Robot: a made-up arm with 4 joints. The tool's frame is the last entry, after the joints. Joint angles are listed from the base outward. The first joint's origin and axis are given. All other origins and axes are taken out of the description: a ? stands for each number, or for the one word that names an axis. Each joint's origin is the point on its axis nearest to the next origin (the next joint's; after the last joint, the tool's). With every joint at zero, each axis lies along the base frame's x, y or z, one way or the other. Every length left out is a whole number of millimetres.
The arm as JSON. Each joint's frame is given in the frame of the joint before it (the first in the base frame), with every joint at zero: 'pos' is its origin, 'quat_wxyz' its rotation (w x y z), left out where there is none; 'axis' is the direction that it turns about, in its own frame. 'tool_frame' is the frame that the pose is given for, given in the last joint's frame.
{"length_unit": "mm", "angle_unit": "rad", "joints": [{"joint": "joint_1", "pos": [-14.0, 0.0, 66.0], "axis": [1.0, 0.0, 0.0]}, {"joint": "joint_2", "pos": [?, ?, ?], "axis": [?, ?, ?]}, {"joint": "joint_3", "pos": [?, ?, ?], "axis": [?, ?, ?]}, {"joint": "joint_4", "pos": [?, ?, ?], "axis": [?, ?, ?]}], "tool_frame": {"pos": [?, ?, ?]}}
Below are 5 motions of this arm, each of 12 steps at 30 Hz.
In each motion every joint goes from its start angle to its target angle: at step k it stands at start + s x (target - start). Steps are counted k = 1, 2, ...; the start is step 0. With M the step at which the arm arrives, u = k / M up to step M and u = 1 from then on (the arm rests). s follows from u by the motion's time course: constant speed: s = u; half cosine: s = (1 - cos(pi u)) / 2; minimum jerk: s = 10 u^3 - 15 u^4 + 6 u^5.
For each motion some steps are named. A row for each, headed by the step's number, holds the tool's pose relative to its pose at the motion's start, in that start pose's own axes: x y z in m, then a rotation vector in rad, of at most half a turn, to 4 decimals.
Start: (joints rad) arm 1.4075 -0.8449 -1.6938 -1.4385
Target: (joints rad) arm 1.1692 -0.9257 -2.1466 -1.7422
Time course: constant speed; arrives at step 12
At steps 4, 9, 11, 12:
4: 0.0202 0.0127 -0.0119 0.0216 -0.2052 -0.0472
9: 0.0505 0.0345 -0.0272 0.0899 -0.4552 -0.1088
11: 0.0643 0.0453 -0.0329 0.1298 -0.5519 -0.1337
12: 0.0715 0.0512 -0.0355 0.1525 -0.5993 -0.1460

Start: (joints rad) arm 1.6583 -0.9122 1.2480 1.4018
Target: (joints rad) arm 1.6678 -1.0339 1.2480 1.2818
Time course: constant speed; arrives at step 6
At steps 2, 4, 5, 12:
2: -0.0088 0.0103 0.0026 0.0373 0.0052 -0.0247
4: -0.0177 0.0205 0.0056 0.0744 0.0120 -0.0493
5: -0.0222 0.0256 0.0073 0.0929 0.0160 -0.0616
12: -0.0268 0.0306 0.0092 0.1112 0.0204 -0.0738

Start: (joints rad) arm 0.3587 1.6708 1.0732 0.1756
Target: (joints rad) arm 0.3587 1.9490 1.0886 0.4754
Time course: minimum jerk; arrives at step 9
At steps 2, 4, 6, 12:
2: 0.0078 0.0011 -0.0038 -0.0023 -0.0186 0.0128
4: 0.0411 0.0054 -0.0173 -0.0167 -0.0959 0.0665
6: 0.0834 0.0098 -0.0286 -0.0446 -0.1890 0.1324
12: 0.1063 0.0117 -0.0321 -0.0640 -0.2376 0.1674

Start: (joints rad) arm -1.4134 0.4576 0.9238 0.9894
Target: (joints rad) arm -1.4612 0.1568 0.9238 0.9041
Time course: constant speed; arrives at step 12
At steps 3, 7, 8, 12:
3: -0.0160 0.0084 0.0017 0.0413 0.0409 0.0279
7: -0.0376 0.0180 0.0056 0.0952 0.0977 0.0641
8: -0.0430 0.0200 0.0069 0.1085 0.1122 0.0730
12: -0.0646 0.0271 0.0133 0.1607 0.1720 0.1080

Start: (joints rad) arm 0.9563 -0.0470 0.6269 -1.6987
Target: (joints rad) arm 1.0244 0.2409 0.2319 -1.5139
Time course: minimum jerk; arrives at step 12
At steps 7, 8, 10, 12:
7: -0.0086 0.0445 -0.0404 0.1022 -0.2062 -0.0463
8: -0.0097 0.0538 -0.0458 0.1140 -0.2507 -0.0598
10: -0.0108 0.0653 -0.0512 0.1240 -0.3076 -0.0785
12: -0.0110 0.0677 -0.0521 0.1254 -0.3191 -0.0826

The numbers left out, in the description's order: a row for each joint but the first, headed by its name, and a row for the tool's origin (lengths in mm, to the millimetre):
joint_2: xyz 0.0 118.0 264.0, axis 0.0 0.0 -1.0
joint_3: xyz -214.0 96.0 0.0, axis 1.0 0.0 0.0
joint_4: xyz 0.0 71.0 -127.0, axis 0.0 0.0 1.0
tool: xyz -19.0 -176.0 0.0

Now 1 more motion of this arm.
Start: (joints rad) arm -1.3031 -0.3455 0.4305 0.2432
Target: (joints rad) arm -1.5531 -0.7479 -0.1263 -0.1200
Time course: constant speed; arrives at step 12
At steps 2, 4, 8, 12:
2: -0.0163 -0.0188 0.0114 -0.1202 0.0663 -0.0040
4: -0.0292 -0.0367 0.0264 -0.2434 0.1224 -0.0046
8: -0.0442 -0.0677 0.0648 -0.4948 0.2026 0.0071
12: -0.0453 -0.0905 0.1096 -0.7451 0.2394 0.0402

